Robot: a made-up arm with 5 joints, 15 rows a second.
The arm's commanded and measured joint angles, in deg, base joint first. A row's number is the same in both.
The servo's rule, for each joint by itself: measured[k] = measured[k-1] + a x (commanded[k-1-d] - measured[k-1]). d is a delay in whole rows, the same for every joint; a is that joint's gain. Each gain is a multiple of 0.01, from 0.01 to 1. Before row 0 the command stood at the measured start. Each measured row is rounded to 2 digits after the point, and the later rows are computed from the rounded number. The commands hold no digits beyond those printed.
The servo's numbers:
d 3
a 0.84 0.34 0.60 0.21 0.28
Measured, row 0:
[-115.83 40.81 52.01 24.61 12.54]
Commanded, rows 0 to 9:
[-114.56 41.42 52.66 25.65 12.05]
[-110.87 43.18 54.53 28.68 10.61]
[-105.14 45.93 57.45 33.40 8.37]
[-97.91 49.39 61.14 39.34 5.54]
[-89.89 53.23 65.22 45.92 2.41]
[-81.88 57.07 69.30 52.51 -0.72]
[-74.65 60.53 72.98 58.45 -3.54]
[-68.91 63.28 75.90 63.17 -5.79]
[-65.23 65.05 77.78 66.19 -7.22]
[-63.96 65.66 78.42 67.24 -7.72]
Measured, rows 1 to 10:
[-115.83 40.81 52.01 24.61 12.54]
[-115.83 40.81 52.01 24.61 12.54]
[-115.83 40.81 52.01 24.61 12.54]
[-114.76 41.02 52.40 24.83 12.40]
[-111.49 41.75 53.68 25.64 11.90]
[-106.16 43.17 55.94 27.27 10.91]
[-99.23 45.28 59.06 29.80 9.41]
[-91.38 47.98 62.76 33.19 7.45]
[-83.40 51.07 66.68 37.25 5.16]
[-76.05 54.29 70.46 41.70 2.72]

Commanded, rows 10 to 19:
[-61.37 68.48 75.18 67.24 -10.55]
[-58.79 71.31 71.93 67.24 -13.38]
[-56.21 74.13 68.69 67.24 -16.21]
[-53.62 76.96 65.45 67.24 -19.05]
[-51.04 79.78 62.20 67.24 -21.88]
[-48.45 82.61 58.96 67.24 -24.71]
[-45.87 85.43 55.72 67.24 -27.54]
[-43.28 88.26 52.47 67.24 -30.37]
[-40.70 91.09 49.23 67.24 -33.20]
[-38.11 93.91 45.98 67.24 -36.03]
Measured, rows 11 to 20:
[-70.05 57.35 73.72 46.21 0.34]
[-66.00 59.97 76.16 50.41 -1.78]
[-64.29 61.90 77.52 53.94 -3.44]
[-61.84 64.14 76.12 56.73 -5.43]
[-59.28 66.58 73.61 58.94 -7.66]
[-56.70 69.15 70.66 60.68 -10.05]
[-54.11 71.81 67.53 62.06 -12.57]
[-51.53 74.52 64.33 63.15 -15.18]
[-48.94 77.27 61.11 64.01 -17.85]
[-46.36 80.04 57.88 64.69 -20.56]

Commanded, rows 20 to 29:
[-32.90 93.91 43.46 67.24 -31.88]
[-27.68 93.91 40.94 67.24 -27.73]
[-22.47 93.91 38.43 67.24 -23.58]
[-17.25 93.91 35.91 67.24 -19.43]
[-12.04 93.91 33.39 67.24 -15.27]
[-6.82 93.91 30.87 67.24 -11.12]
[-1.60 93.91 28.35 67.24 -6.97]
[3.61 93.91 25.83 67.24 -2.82]
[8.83 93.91 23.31 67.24 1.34]
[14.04 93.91 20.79 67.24 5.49]
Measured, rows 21 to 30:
[-43.77 82.83 54.63 65.23 -23.31]
[-41.19 85.64 51.39 65.65 -26.08]
[-38.60 88.45 48.14 65.98 -28.87]
[-33.81 90.31 45.33 66.24 -29.71]
[-28.66 91.53 42.70 66.45 -29.16]
[-23.46 92.34 40.14 66.62 -27.60]
[-18.24 92.87 37.60 66.75 -25.31]
[-13.03 93.22 35.07 66.85 -22.50]
[-7.81 93.45 32.55 66.93 -19.31]
[-2.59 93.61 30.03 67.00 -15.85]

